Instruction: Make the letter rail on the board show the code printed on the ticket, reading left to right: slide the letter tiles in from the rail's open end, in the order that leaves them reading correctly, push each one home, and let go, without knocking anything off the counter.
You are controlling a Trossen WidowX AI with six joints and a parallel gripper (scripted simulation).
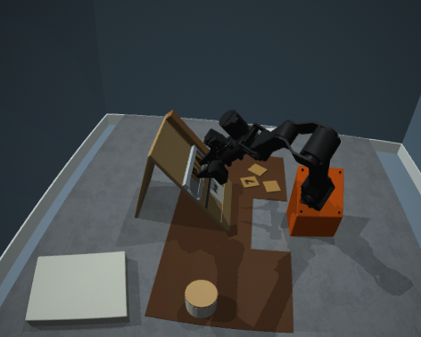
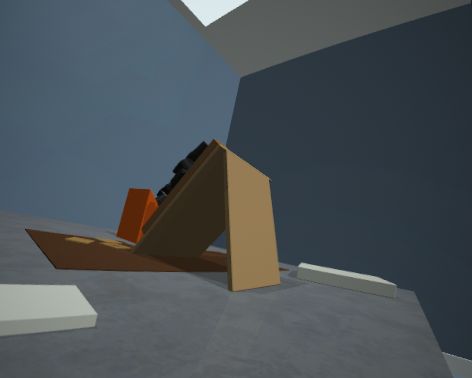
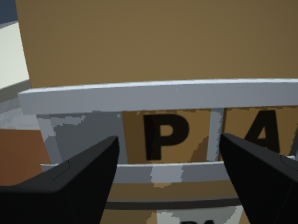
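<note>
My gripper tip is now 10 mm short of the tile marked p and 10 mm above it. From my gripper tip the other things lie so: brown mat 160 mm below, 150 mm behind, 20 mm to the left; then white slab 420 mm to the left, 230 mm ahead, 150 mm below; then white ticket 100 mm below, 50 mm behind, 40 mm to the right.
</note>
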